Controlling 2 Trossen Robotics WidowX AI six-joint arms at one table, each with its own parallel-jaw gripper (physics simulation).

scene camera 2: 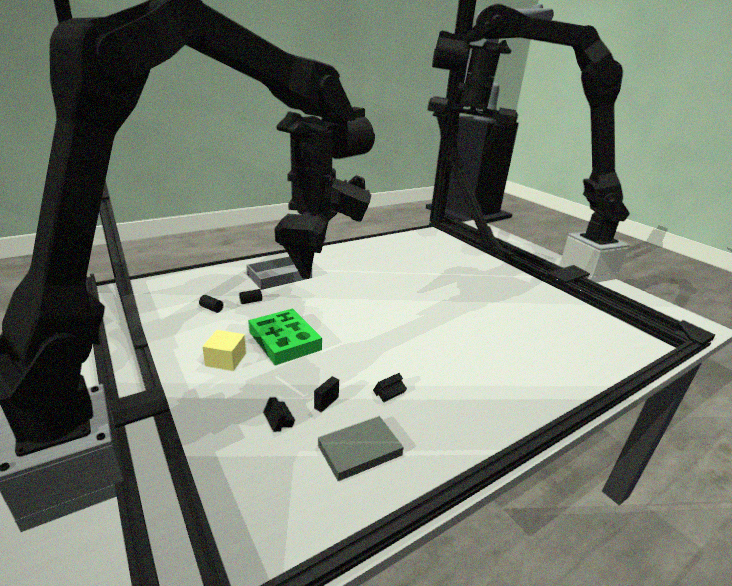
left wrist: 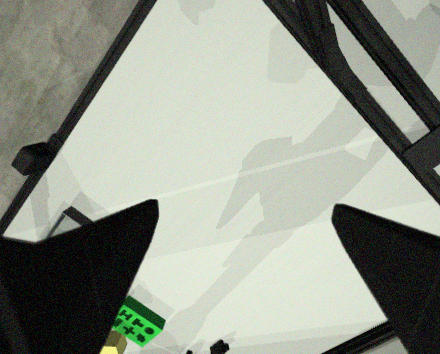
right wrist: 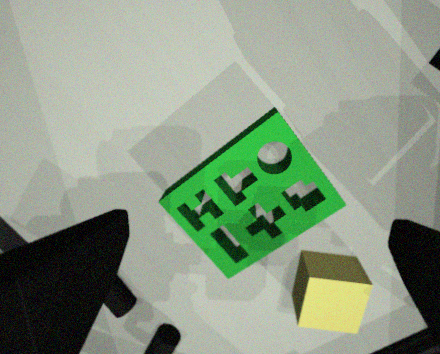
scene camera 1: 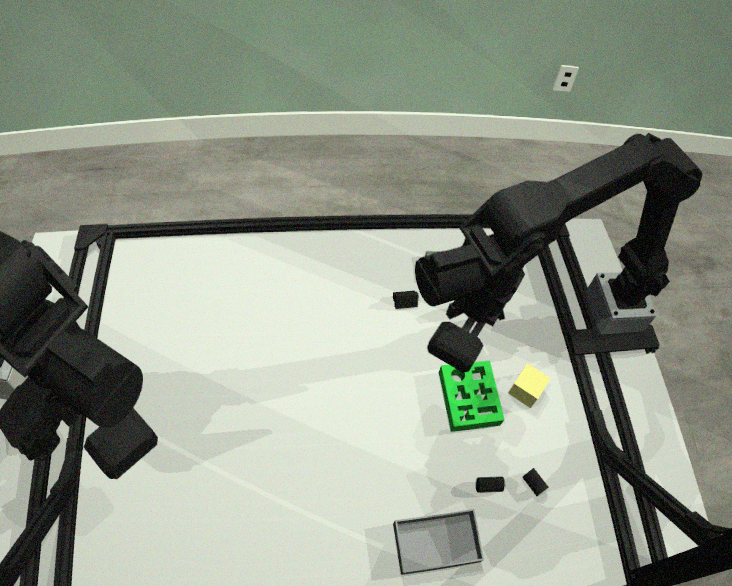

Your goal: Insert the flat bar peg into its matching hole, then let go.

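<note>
The flat bar peg appears to be the black slab-like piece point(scene camera 2: 326, 393) standing on edge between two shaped pegs in scene camera 2; the right arm hides that area in scene camera 1. The green board point(scene camera 1: 477, 423) point(scene camera 2: 297, 353) point(left wrist: 145, 311) point(right wrist: 305, 172) has an empty slot-shaped hole point(scene camera 1: 486, 410) point(scene camera 2: 266, 322) point(right wrist: 229, 244) near one corner. My right gripper point(scene camera 2: 308, 271) point(right wrist: 258, 227) is open and empty, pointing down above the table near the board. My left gripper point(left wrist: 244, 209) is open and empty, high over the left side in scene camera 1, away from the board.
A yellow block point(scene camera 1: 529, 384) point(scene camera 2: 224, 349) point(right wrist: 335, 305) stands beside the board. Other black pegs point(scene camera 2: 279, 414) point(scene camera 2: 390, 387) lie either side of the slab-like one. Two more pegs point(scene camera 1: 490, 483) point(scene camera 1: 535, 481) lie near an open tray point(scene camera 1: 434, 515). A grey flat block point(scene camera 2: 360, 447) lies at the front.
</note>
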